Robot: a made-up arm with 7 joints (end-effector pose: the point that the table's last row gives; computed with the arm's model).
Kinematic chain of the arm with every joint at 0, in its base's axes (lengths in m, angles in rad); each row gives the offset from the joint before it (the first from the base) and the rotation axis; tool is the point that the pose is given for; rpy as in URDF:
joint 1: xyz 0 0 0.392 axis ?
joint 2: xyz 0 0 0 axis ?
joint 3: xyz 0 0 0.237 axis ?
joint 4: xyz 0.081 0 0 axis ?
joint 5: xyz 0.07 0 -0.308 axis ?
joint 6: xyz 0 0 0 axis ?
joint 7: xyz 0.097 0 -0.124 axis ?
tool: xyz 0 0 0 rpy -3.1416 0 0
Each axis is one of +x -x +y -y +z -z.
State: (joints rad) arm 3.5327 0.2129 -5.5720 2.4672 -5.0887 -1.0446 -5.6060
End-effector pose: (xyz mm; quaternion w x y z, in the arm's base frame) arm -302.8 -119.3 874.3 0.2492 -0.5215 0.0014 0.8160
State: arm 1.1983 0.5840 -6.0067 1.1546 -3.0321 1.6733 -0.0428
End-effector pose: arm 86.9 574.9 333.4 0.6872 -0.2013 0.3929 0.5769
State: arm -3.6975 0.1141 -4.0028 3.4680 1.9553 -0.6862 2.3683
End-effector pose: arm -200.1 51.3 930.5 0.9345 0.0293 -0.3514 -0.0492
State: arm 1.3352 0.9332 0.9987 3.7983 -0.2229 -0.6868 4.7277
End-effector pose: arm 272.6 126.0 769.0 0.0131 -0.3645 0.2017 -0.9090
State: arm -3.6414 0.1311 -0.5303 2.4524 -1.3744 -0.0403 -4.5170
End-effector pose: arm -301.2 229.8 972.5 0.8733 -0.2150 -0.3253 -0.2921
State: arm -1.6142 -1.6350 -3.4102 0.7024 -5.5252 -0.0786 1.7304
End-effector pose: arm 193.6 -27.6 -38.8 0.3189 0.7757 -0.4458 0.3129
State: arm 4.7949 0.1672 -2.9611 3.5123 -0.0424 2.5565 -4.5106
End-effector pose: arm -2.8 -24.0 901.5 0.5203 -0.8469 -0.0116 0.1089
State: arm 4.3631 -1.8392 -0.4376 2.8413 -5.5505 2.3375 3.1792
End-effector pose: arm 192.0 511.9 486.5 0.5399 0.2071 0.3407 -0.7413
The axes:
joint 1: +z
joint 2: +y
joint 3: +z
joint 4: -y
joint 5: -z
joint 6: +y
joint 7: -z

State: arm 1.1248 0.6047 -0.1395 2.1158 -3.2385 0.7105 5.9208
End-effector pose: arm 342.1 575.7 592.7 0.8587 -0.3408 0.2900 0.2497
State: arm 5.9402 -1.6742 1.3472 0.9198 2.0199 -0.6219 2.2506
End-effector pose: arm 63.1 322.2 601.5 0.9191 -0.0733 0.3872 -0.0023
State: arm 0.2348 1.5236 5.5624 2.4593 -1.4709 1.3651 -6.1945
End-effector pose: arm 661.7 -126.5 258.7 0.8559 0.4518 0.2221 -0.1182
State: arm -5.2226 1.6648 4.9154 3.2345 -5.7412 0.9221 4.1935
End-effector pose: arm 334.3 600.1 306.2 0.4492 -0.1846 0.8719 0.0635
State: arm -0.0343 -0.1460 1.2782 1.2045 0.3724 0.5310 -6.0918
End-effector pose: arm 158.4 515.8 568.6 0.2905 -0.8496 -0.3851 -0.2133
